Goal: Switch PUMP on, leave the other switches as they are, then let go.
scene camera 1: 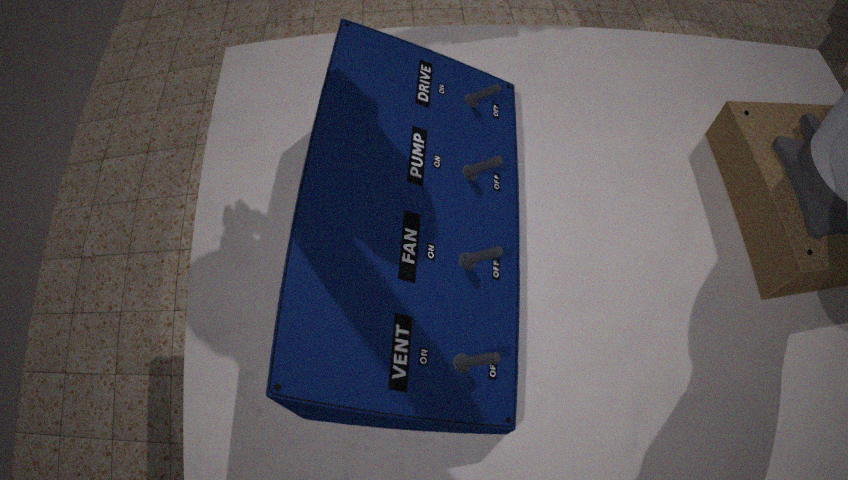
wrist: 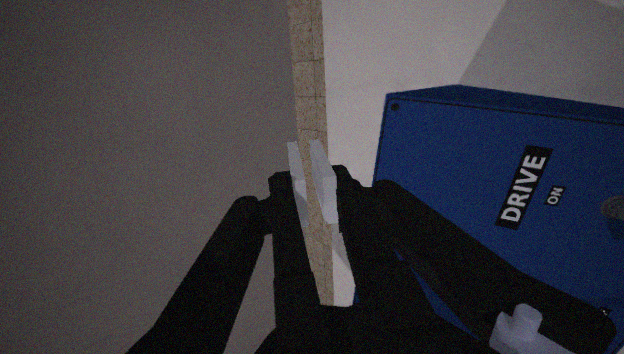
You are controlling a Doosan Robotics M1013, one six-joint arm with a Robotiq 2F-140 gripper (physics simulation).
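Note:
The blue switch box stands on the white table. Its PUMP lever leans to the OFF side. The DRIVE lever, FAN lever and VENT lever lean to OFF too. In the wrist view the DRIVE label shows, and the PUMP lever cannot be made out. My gripper is shut with a narrow gap between its pale fingertips, and it holds nothing. In the wrist view the fingertips are left of the box, apart from it. The gripper does not show in the scene view.
The white table carries the box. A wooden block with a grey mount stands at the right of the scene view. Tiled floor lies past the table's edge. Arm shadows fall across the box and table.

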